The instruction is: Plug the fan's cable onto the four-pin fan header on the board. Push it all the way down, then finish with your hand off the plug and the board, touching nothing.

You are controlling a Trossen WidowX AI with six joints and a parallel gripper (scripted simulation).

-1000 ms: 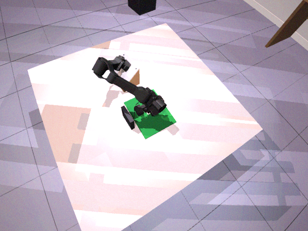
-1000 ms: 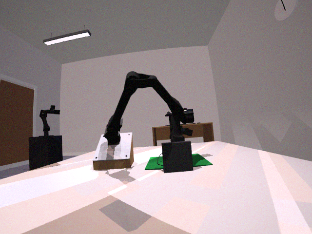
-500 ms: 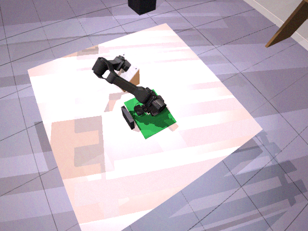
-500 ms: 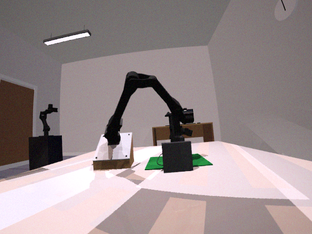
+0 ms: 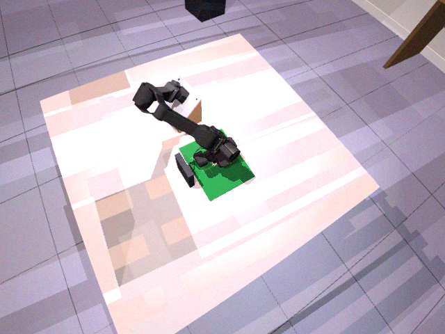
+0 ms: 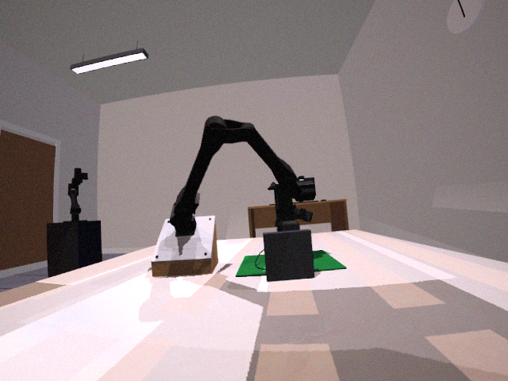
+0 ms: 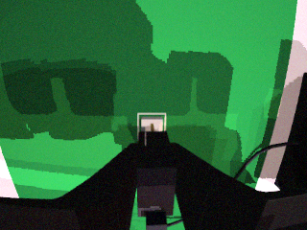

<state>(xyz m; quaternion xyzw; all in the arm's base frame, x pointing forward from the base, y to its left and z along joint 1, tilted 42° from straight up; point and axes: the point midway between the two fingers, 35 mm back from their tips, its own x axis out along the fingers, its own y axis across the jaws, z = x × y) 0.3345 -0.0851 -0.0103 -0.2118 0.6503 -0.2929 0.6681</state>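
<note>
The fan cable plug lies 10 mm behind my gripper tip and 10 mm above it. Also, from my gripper tip: fan: 130 mm to the right, 30 mm behind, 20 mm above; then green board: 50 mm below, 10 mm to the left.
</note>
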